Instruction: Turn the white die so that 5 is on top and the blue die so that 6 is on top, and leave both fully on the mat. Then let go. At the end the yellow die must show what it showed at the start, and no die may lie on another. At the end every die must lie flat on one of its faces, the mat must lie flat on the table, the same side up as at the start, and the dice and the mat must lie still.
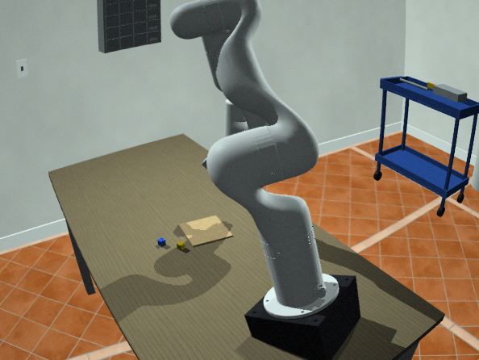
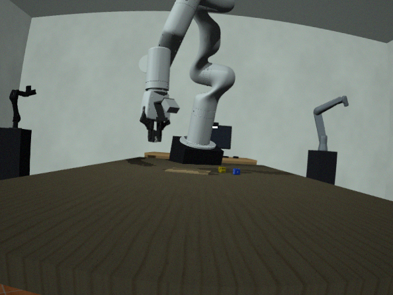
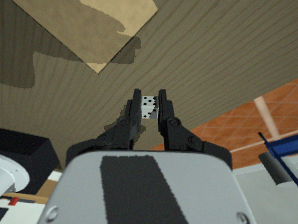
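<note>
The white die lies 10 mm below my hand and 10 mm behind it. From my hand the other things lie so: tan mat: 120 mm to the left, 110 mm below, 20 mm ahead; yellow die: 250 mm to the left, 100 mm below, 10 mm behind; blue die: 280 mm to the left, 100 mm below, 50 mm ahead.
</note>
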